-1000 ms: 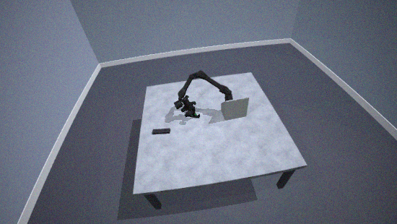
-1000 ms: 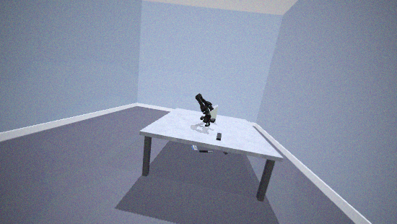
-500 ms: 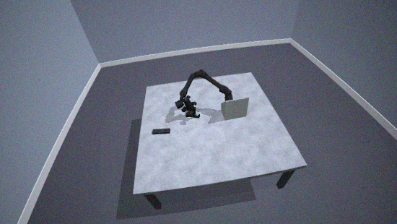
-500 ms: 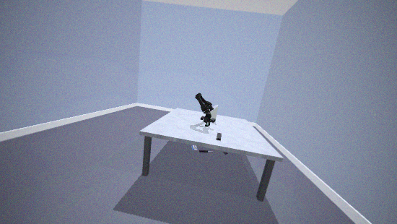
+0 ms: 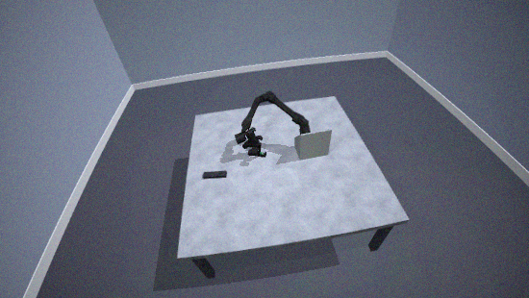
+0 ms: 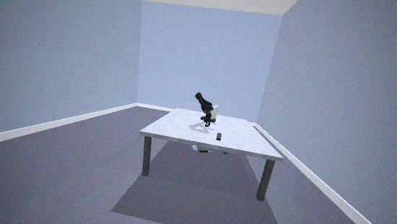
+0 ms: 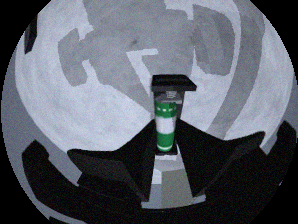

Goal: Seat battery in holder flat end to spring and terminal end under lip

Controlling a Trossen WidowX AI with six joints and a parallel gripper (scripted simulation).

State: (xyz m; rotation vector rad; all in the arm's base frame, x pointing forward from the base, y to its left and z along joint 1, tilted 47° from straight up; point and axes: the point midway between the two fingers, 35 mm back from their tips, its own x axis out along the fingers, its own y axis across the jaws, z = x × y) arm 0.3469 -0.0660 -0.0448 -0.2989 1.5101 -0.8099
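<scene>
Right now the battery is 10 mm above my gripper tip.
</scene>
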